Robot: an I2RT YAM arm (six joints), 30 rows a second.
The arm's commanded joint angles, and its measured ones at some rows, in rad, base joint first. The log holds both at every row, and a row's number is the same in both.
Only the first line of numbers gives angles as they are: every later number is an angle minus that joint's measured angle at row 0.
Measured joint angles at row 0:
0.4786, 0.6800, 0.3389, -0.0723, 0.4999, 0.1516
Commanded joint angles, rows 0 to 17:
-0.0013, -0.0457, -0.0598, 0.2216, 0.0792, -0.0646
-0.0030, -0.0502, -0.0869, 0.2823, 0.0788, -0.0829
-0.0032, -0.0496, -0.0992, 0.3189, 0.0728, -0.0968
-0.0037, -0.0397, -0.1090, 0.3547, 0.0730, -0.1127
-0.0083, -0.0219, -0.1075, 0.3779, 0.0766, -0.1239
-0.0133, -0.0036, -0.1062, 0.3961, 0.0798, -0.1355
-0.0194, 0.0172, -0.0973, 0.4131, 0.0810, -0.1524
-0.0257, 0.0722, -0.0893, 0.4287, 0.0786, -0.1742
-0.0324, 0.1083, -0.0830, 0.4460, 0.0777, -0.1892
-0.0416, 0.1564, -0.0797, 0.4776, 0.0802, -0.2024
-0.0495, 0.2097, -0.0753, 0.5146, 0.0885, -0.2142
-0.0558, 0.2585, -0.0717, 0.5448, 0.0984, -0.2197
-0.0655, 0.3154, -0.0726, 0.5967, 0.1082, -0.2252
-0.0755, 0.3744, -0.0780, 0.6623, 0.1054, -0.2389
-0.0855, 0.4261, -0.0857, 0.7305, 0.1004, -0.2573
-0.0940, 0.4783, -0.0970, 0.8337, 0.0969, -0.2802
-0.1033, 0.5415, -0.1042, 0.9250, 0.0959, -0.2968
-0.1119, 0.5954, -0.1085, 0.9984, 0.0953, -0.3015
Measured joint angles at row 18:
-0.0973, 0.5081, -0.0980, 0.6897, 0.0748, -0.2456
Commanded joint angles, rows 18 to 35:
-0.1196, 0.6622, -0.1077, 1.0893, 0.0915, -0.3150
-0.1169, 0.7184, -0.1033, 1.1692, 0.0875, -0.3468
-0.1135, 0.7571, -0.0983, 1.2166, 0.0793, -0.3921
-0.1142, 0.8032, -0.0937, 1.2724, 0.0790, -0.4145
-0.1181, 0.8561, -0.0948, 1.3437, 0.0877, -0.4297
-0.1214, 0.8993, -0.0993, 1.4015, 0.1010, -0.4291
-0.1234, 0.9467, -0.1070, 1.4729, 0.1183, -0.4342
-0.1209, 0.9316, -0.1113, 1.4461, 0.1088, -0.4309
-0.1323, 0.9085, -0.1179, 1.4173, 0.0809, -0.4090
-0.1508, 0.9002, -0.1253, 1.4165, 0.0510, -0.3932
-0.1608, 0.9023, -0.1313, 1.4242, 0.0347, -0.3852
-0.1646, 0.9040, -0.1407, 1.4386, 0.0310, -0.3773
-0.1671, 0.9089, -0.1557, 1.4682, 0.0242, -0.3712
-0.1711, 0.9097, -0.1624, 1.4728, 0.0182, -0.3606
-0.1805, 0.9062, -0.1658, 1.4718, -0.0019, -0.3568
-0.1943, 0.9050, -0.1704, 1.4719, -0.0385, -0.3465
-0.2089, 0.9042, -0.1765, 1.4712, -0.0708, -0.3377
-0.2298, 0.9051, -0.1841, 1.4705, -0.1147, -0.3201
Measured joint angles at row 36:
-0.2015, 0.9056, -0.1728, 1.3985, -0.0202, -0.3643
